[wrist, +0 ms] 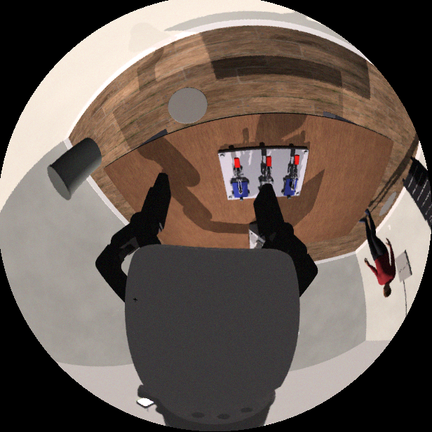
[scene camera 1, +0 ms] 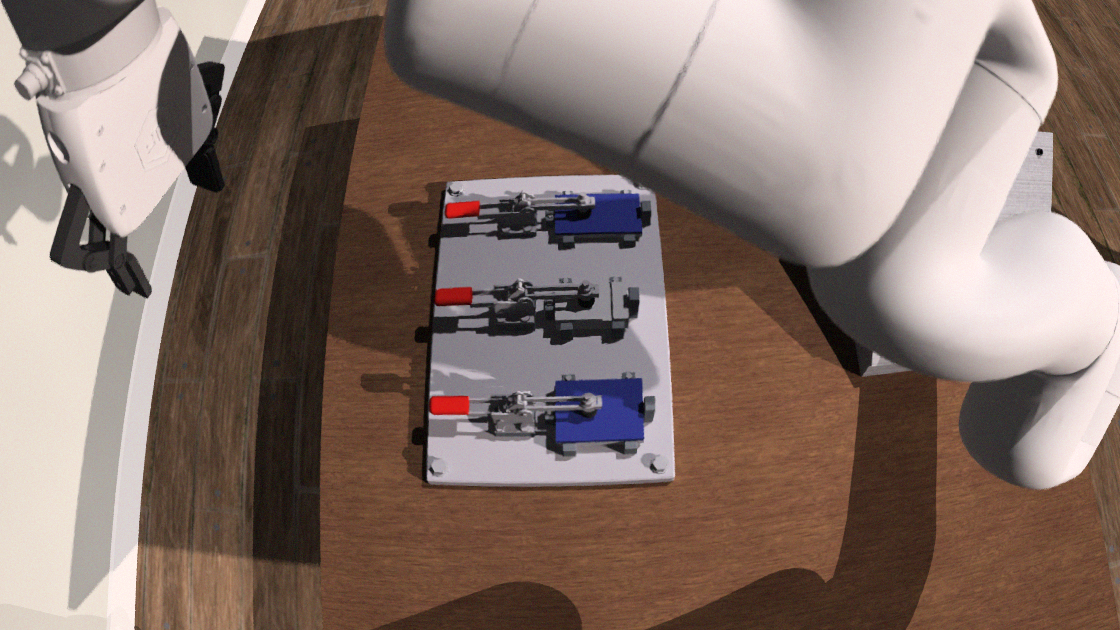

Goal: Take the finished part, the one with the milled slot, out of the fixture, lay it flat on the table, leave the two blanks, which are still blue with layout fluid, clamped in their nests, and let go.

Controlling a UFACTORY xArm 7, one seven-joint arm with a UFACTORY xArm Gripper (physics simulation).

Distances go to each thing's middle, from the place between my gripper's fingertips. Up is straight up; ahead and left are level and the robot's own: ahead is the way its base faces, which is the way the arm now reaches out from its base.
My hand is 32 cm above the clamp bar [scene camera 1: 589, 403], 24 cm past it and 2 cm to the right of it. The rest, counted from my hand: fixture plate [scene camera 1: 469, 357]: 37 cm below, 24 cm behind, 9 cm to the right; then finished part [scene camera 1: 612, 305]: 34 cm below, 29 cm behind, 8 cm to the right.
